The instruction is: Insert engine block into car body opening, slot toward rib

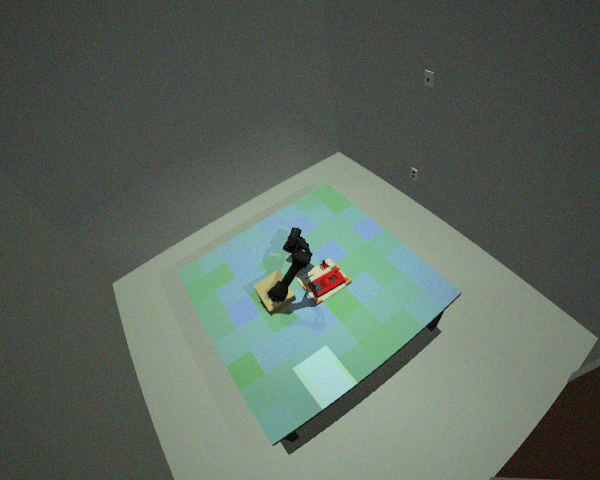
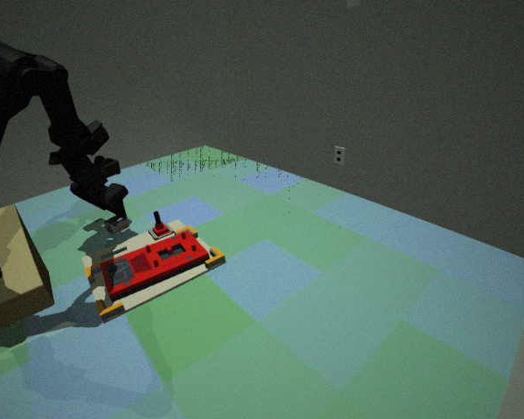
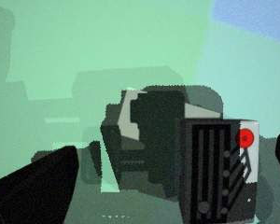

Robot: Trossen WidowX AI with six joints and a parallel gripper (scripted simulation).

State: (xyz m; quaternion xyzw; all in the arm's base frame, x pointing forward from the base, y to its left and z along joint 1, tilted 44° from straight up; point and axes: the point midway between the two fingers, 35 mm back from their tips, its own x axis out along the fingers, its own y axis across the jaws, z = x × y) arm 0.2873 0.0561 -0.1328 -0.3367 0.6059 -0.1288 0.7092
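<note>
The engine block is 10 mm behind my gripper tip, 20 mm to the right of it and 20 mm below it.
</note>
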